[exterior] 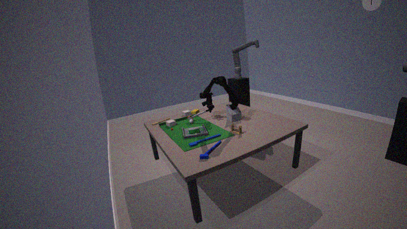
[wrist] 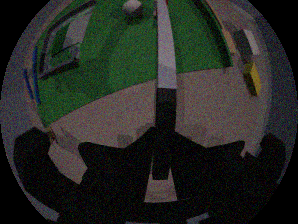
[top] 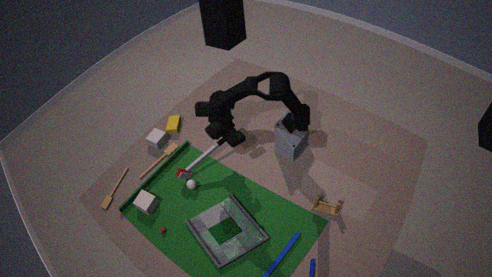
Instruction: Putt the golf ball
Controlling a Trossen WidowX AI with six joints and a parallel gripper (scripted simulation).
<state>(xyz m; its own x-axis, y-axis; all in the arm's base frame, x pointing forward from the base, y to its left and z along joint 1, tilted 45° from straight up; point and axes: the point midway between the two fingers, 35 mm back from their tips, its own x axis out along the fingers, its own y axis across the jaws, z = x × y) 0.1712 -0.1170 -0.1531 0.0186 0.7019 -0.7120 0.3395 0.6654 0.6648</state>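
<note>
Right now the red putter is 11 cm ahead of my gripper tip and 4 cm to the right of it. The rest, counted from my gripper tip: red piece 47 cm ahead, 6 cm below, 1 cm to the left; yellow block 35 cm to the right, 6 cm below, 1 cm ahead; white golf ball 23 cm ahead, 5 cm below, 2 cm to the right.
</note>
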